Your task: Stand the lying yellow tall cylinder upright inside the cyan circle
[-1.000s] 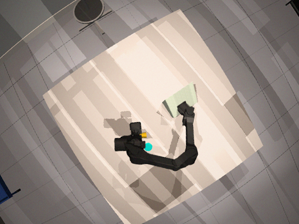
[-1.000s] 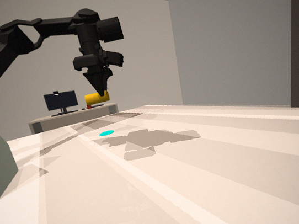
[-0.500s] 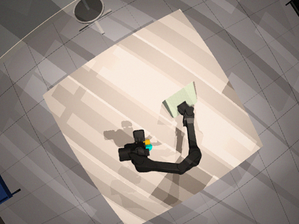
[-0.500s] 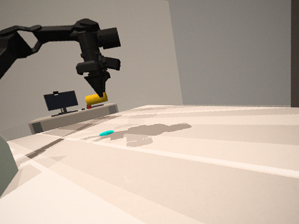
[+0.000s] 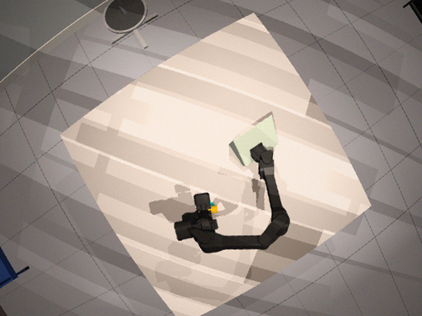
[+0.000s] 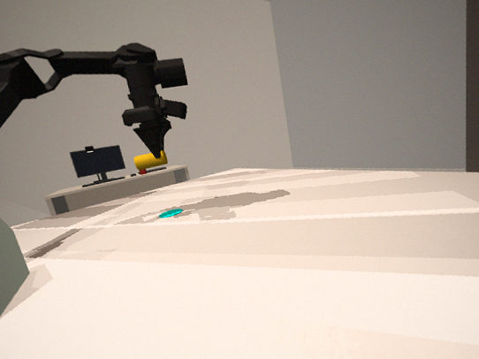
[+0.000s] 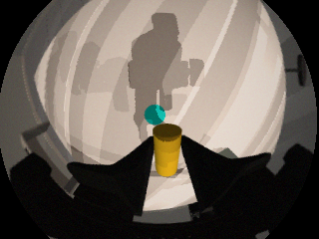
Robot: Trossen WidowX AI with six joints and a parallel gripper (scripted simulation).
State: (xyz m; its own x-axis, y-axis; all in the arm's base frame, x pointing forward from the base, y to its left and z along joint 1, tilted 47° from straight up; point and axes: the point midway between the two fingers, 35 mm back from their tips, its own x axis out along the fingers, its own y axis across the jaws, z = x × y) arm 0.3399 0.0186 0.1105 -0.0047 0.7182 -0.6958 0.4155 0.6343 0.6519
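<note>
Now: the cyan circle 140 mm below my gripper tip and 20 mm to the left of it. Round my gripper tip: yellow tall cylinder 20 mm behind, 10 mm to the left.
</note>
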